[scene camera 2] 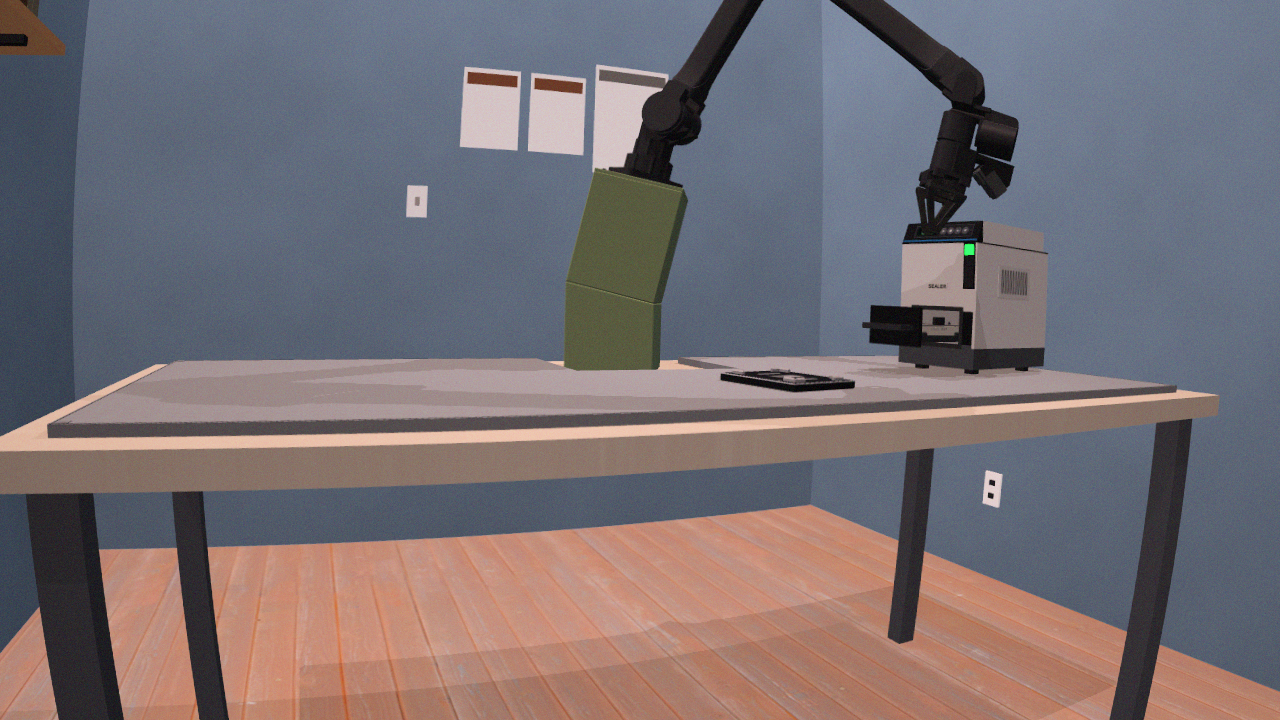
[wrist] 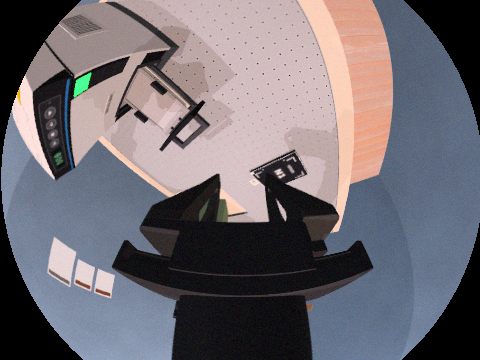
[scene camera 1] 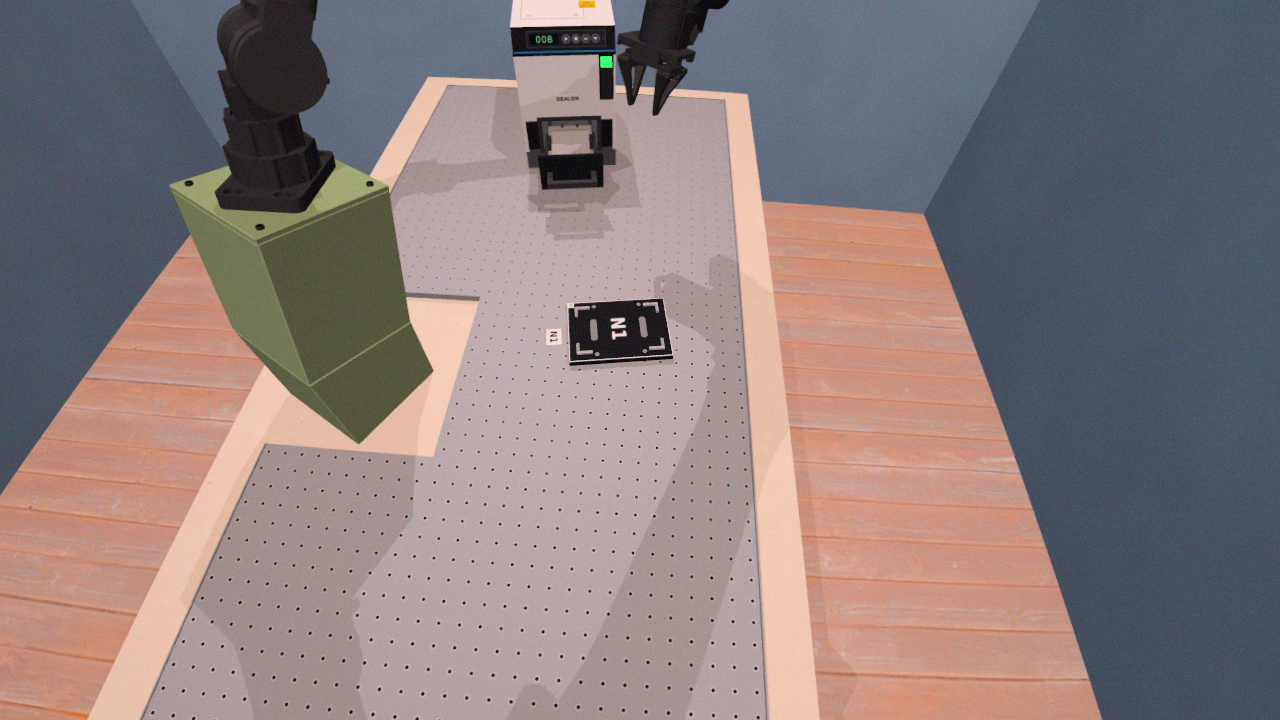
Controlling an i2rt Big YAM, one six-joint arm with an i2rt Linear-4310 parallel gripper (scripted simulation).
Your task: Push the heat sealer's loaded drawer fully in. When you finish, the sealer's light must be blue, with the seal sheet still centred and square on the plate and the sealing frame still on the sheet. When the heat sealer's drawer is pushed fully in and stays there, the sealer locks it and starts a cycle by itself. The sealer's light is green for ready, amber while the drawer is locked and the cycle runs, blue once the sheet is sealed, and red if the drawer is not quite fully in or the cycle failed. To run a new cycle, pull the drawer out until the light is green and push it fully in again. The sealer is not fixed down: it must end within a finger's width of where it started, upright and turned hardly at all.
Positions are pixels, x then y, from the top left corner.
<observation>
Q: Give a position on a black drawer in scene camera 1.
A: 567, 171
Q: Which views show my gripper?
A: Scene camera 2, the wrist view and scene camera 1: all of them.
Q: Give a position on a black drawer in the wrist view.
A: At 195, 115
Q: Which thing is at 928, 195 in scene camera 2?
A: My gripper.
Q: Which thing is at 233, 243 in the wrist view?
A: My gripper.
</observation>
